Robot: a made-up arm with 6 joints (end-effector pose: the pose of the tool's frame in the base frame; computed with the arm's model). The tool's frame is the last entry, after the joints. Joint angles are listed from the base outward.
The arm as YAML. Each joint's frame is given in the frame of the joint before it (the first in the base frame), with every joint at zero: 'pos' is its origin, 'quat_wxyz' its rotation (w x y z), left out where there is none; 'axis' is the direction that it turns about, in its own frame. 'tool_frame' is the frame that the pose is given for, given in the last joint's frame.
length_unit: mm
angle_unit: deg
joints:
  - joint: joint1
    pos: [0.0, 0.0, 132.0]
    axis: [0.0, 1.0, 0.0]
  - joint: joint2
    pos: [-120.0, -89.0, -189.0]
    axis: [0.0, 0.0, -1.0]
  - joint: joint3
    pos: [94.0, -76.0, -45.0]
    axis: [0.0, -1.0, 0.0]
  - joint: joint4
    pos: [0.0, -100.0, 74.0]
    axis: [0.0, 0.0, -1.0]
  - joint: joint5
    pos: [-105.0, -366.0, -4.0]
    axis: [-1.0, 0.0, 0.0]
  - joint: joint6
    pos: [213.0, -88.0, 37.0]
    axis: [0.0, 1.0, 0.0]
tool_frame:
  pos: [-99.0, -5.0, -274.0]
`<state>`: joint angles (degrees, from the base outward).
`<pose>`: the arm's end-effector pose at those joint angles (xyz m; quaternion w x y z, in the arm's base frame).
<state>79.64 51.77 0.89 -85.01 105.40 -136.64</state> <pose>-0.0770 -0.2184 -0.0903 0.3959 0.4012 -0.4758 0.6752</pose>
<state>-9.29 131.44 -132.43 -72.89 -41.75 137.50</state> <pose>-0.1612 0.2616 -0.7489 0.2297 0.3854 -0.1004 0.8881</pose>
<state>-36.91 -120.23 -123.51 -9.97 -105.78 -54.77</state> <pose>0.4089 0.0138 -0.1866 0.9489 -0.2960 -0.0496 -0.0979</pose>
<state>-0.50 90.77 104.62 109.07 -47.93 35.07</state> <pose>-0.0635 -0.3356 -0.3427 0.1441 0.1399 -0.9590 -0.1998</pose>
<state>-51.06 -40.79 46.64 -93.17 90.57 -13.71</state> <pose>-0.1138 0.1192 0.5082 0.3470 0.4678 0.7871 -0.2031</pose>
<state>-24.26 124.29 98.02 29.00 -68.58 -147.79</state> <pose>-0.6796 0.3724 -0.4361 0.7474 0.3898 0.4924 -0.2169</pose>
